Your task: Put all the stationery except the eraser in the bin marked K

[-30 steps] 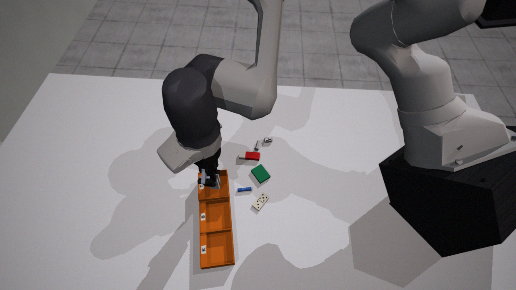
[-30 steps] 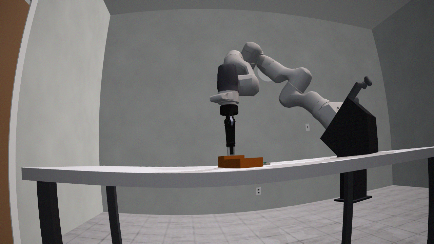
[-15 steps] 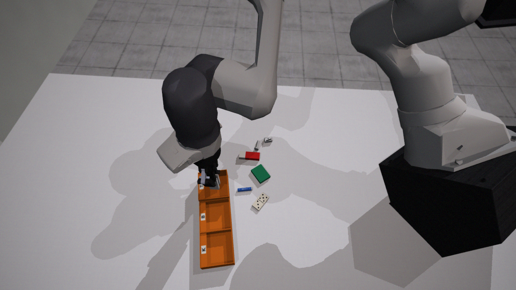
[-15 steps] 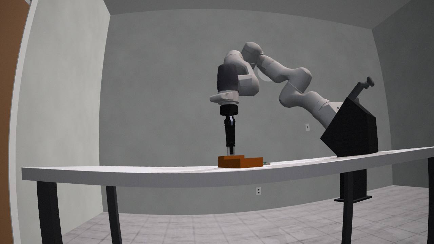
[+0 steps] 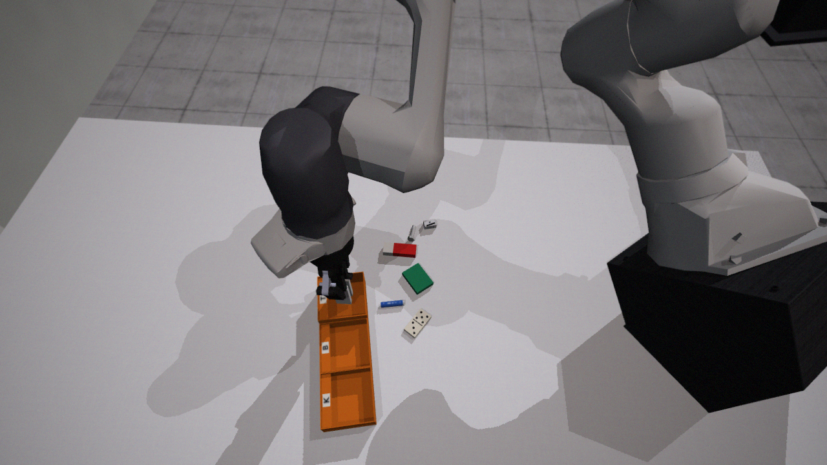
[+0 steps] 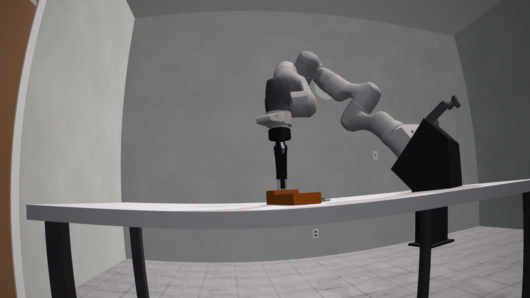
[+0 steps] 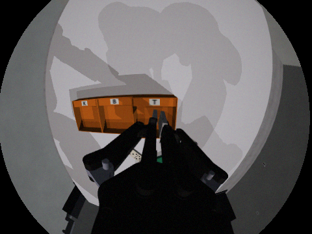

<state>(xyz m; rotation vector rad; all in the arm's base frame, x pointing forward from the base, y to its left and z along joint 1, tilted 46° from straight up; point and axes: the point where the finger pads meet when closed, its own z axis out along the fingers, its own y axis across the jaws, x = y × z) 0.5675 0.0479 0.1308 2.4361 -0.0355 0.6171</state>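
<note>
My gripper is now 9 cm to the right of the tray and 3 cm above it. Round my hand: white domino: 13 cm behind, 6 cm to the left, 5 cm below; then green pad: 14 cm behind, 5 cm below, 3 cm to the right; then small blue pen-like stick: 9 cm behind, 5 cm below, 2 cm to the left.
</note>
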